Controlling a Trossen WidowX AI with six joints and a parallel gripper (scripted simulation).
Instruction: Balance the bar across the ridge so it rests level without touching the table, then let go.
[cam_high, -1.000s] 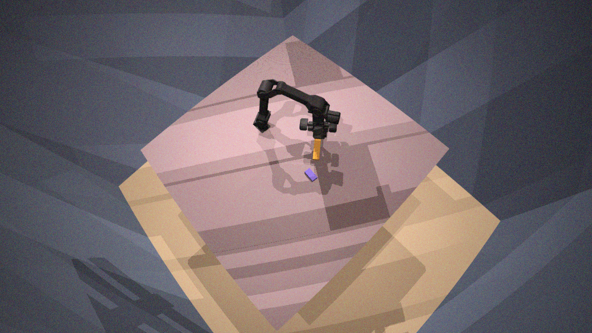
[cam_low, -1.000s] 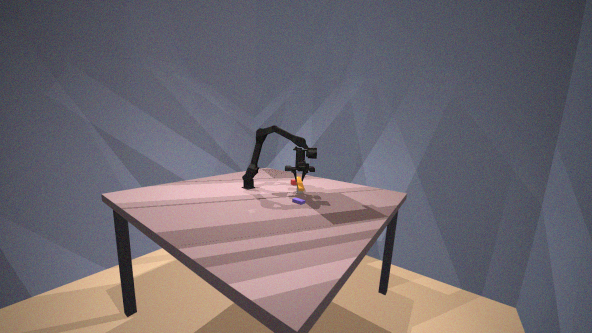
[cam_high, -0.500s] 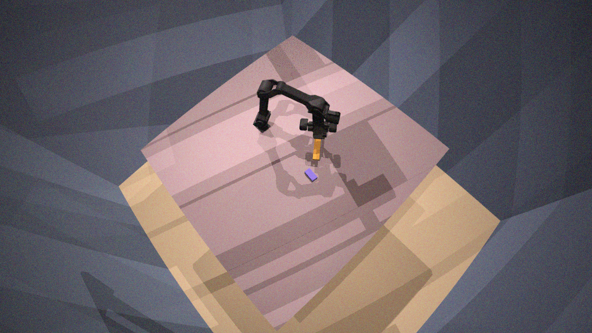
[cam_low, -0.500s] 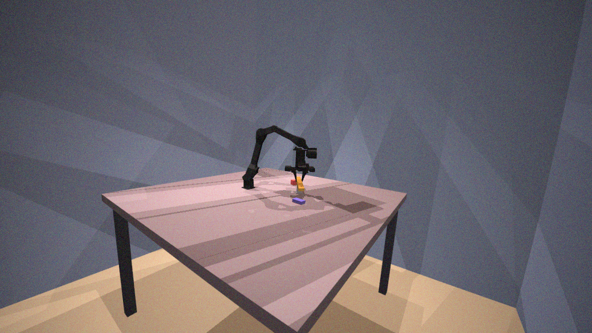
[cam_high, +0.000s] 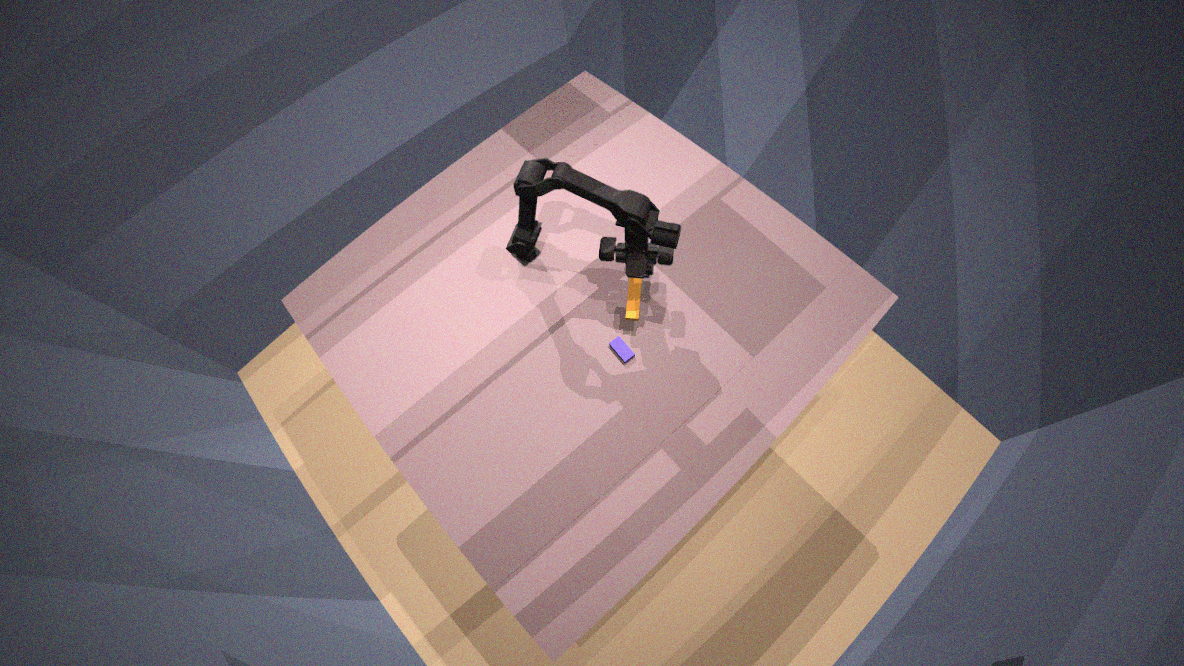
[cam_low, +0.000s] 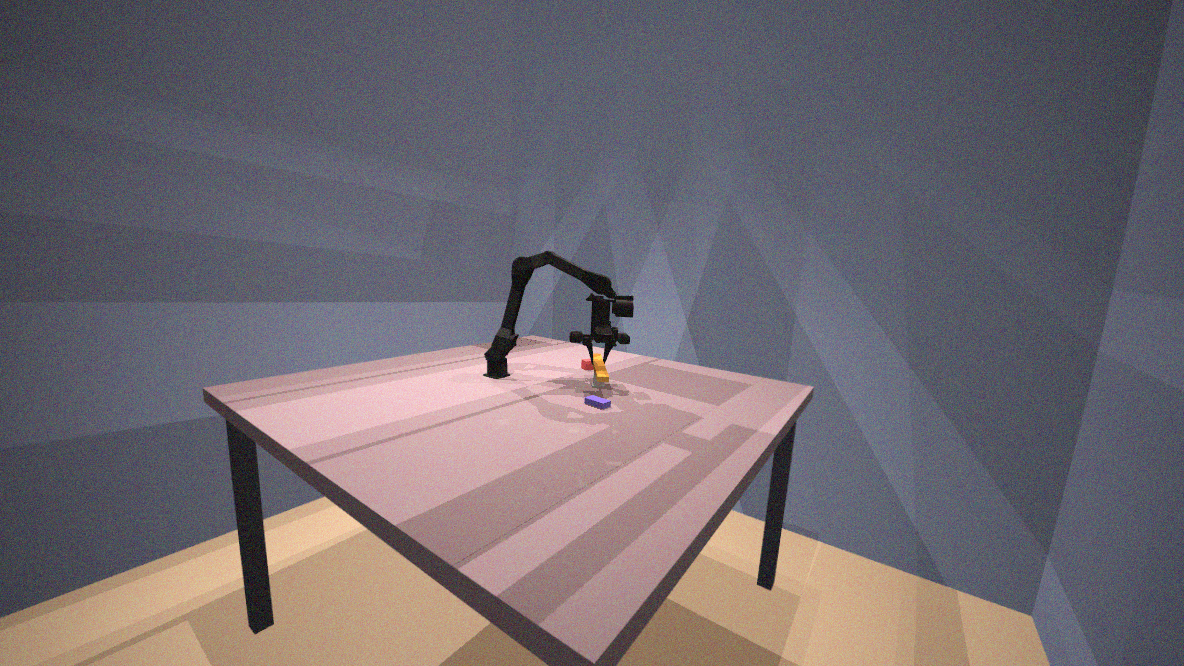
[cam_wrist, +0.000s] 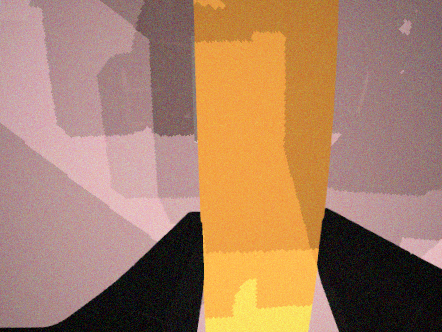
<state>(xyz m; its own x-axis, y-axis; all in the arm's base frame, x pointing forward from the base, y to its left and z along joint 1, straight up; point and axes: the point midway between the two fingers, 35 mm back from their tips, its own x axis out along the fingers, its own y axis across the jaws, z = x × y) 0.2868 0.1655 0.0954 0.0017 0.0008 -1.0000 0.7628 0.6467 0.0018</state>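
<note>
Right now my gripper tip is 20 mm short of the bar and 20 mm to the left of it. The rest, counted from my gripper tip: small red cube: 130 mm behind, 120 mm to the left, 40 mm below; purple block: 130 mm ahead, 180 mm to the right, 50 mm below.
</note>
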